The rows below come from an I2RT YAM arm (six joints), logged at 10 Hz.
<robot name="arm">
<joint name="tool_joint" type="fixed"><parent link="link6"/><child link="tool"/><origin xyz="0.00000 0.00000 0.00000" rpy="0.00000 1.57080 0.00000"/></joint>
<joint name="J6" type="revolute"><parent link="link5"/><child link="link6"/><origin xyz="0.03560 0.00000 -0.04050" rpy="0.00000 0.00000 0.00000"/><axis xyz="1 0 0"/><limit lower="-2.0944" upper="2.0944"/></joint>
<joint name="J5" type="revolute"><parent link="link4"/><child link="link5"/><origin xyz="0.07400 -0.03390 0.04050" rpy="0.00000 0.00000 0.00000"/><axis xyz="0 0 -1"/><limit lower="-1.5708" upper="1.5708"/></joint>
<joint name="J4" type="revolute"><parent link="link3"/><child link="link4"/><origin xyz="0.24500 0.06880 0.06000" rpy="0.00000 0.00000 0.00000"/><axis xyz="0 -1 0"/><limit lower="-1.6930" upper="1.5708"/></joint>
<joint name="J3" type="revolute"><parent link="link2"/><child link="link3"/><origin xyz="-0.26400 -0.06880 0.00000" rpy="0.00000 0.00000 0.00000"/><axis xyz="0 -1 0"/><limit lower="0.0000" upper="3.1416"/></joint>
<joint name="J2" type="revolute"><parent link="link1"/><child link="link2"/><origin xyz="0.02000 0.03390 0.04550" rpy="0.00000 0.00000 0.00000"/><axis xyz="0 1 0"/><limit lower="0.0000" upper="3.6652"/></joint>
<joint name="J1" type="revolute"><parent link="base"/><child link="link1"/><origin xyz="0.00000 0.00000 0.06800" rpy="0.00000 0.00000 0.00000"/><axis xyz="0 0 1"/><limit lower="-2.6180" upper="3.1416"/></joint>
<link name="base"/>
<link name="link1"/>
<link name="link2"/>
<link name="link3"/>
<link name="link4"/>
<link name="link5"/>
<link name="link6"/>
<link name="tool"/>
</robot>
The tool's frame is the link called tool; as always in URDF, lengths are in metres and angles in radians.
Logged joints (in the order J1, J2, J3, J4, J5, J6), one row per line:
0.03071, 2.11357, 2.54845, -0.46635, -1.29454, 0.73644
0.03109, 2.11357, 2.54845, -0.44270, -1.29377, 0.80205
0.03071, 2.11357, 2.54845, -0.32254, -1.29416, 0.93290
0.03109, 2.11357, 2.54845, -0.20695, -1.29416, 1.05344
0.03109, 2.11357, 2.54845, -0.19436, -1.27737, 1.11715
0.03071, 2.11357, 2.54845, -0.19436, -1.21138, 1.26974
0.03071, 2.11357, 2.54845, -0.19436, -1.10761, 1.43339
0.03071, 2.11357, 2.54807, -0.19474, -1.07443, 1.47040
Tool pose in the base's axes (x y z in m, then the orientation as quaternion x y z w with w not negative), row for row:
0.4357, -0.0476, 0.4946, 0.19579, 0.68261, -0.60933, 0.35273
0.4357, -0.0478, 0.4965, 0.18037, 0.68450, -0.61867, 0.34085
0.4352, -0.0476, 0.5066, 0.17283, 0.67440, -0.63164, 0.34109
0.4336, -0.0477, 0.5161, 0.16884, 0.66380, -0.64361, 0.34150
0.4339, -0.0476, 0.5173, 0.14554, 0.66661, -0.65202, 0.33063
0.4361, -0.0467, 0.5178, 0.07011, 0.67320, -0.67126, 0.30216
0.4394, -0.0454, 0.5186, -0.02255, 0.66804, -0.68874, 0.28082
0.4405, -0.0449, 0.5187, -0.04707, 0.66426, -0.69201, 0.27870
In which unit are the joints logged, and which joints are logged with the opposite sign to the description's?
The joints are logged in radians. Opposite sign: J1, J5, J6.
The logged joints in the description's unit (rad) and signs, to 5 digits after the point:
-0.03071, 2.11357, 2.54845, -0.46635, 1.29454, -0.73644
-0.03109, 2.11357, 2.54845, -0.44270, 1.29377, -0.80205
-0.03071, 2.11357, 2.54845, -0.32254, 1.29416, -0.93290
-0.03109, 2.11357, 2.54845, -0.20695, 1.29416, -1.05344
-0.03109, 2.11357, 2.54845, -0.19436, 1.27737, -1.11715
-0.03071, 2.11357, 2.54845, -0.19436, 1.21138, -1.26974
-0.03071, 2.11357, 2.54845, -0.19436, 1.10761, -1.43339
-0.03071, 2.11357, 2.54807, -0.19474, 1.07443, -1.47040

